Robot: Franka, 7 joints.
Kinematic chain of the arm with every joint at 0, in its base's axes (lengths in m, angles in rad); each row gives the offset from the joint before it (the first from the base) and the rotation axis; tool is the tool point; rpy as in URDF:
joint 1: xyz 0 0 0.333 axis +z
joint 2: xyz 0 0 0 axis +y
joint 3: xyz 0 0 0.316 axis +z
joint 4: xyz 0.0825 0 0 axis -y
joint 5: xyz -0.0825 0 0.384 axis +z
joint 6: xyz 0 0 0 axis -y
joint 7: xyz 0.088 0 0 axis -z
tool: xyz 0 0 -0.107 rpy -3.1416 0 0
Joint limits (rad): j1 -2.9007..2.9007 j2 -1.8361..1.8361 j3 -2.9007..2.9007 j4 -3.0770..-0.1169 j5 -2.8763..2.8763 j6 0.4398..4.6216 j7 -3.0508..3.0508
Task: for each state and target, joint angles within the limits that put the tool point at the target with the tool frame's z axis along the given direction. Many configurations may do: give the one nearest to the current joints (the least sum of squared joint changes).
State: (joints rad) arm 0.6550 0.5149 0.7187 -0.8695 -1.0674 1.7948 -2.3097
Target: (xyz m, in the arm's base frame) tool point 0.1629 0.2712 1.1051 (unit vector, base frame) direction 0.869 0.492 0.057
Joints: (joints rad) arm 0.8220 0.1866 0.7632 -0.2630 -1.1502 1.9221 -2.3097
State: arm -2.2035 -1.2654 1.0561 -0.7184 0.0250 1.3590 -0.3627
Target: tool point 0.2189 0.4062 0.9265 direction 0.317 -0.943 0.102
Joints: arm -1.5827 -1.0526 0.6177 -0.6330 -0.0547 1.3310 -0.3627
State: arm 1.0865 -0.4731 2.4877 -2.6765 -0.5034 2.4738 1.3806
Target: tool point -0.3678 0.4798 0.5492 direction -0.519 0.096 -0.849
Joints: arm 0.7823 0.4117 1.6005 -1.8547 -0.1039 2.3002 1.3806
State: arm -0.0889 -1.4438 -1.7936 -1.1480 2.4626 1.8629 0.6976
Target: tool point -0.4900 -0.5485 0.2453 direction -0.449 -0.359 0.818
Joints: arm 0.0168 -1.4828 -1.9639 -1.4895 2.1205 1.6412 0.6976
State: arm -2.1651 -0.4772 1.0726 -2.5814 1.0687 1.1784 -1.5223
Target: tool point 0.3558 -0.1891 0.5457 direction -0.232 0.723 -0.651
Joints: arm -1.9437 -0.5497 1.0034 -1.9487 0.6918 0.7883 -1.5223
